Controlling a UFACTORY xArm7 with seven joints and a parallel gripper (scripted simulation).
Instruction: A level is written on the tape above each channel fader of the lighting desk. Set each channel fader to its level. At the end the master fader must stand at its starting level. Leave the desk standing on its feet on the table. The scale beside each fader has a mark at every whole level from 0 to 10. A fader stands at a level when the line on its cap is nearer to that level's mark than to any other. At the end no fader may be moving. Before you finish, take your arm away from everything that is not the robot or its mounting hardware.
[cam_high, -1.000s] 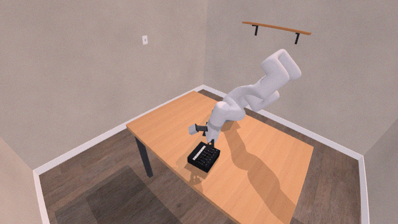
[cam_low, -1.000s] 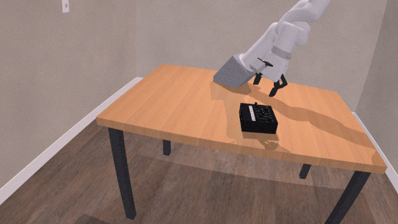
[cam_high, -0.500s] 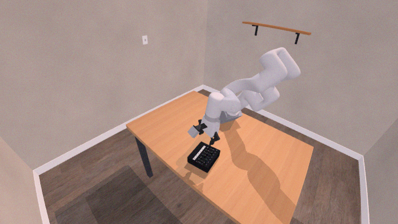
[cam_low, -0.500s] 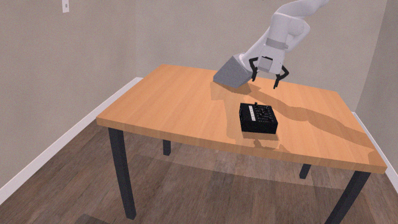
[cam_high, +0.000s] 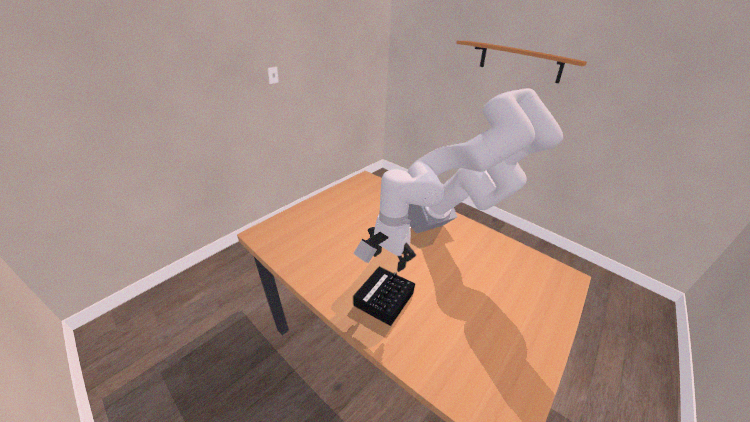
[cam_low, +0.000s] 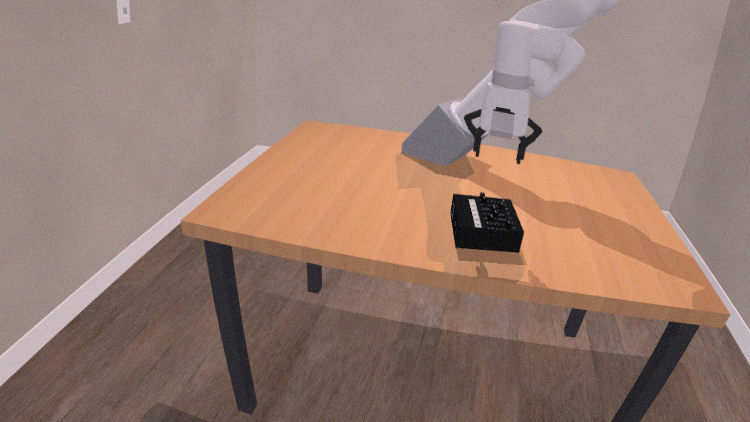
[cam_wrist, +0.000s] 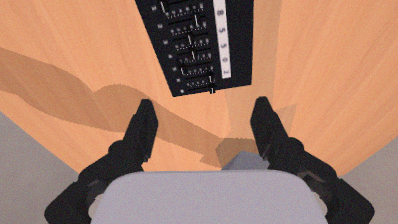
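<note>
The fader 1 cap lies 13 cm below my hand, 6 cm ahead of it and 4 cm to the left of it. The rest, counted from my hand: fader 5 cap: 13 cm below, 3 cm to the left, 3 cm behind; fader 4 cap: 13 cm below, 1 cm to the left; fader 3 cap: 13 cm below, 2 cm to the left, 2 cm ahead.
</note>
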